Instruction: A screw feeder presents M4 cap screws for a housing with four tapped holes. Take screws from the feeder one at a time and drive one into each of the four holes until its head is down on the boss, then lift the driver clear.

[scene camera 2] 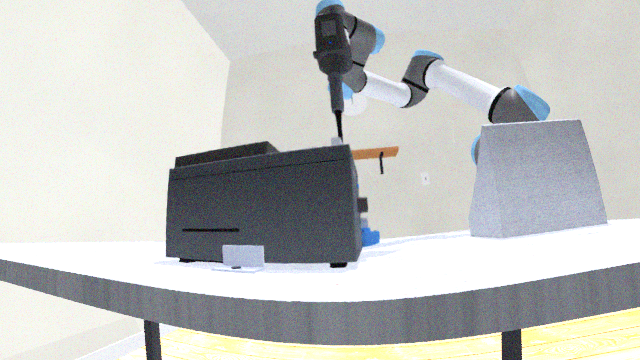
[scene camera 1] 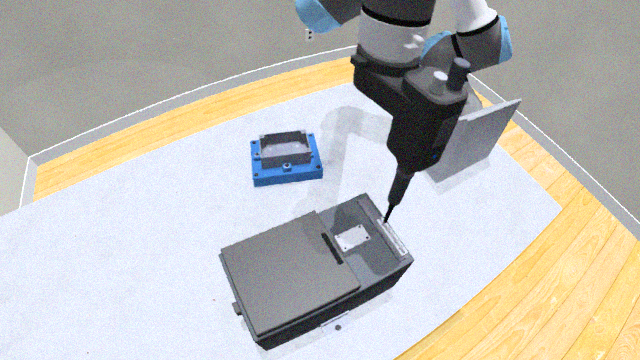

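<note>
The screw feeder is a large dark grey box with a pale slotted rail at its right end. My screwdriver points down, with its thin bit tip at the near-left end of that rail, seeming to touch or almost touch it. Whether a screw is on the tip is too small to tell. The grey open-topped housing sits upright in a blue fixture behind the feeder, apart from the driver. Its corner bosses show in scene camera 1, but their holes are too small to judge.
A grey slanted pedestal stands right of the driver and carries the arm. A small pale bracket stands at the feeder's front side. A white plate with dark corner dots lies in the feeder's recess.
</note>
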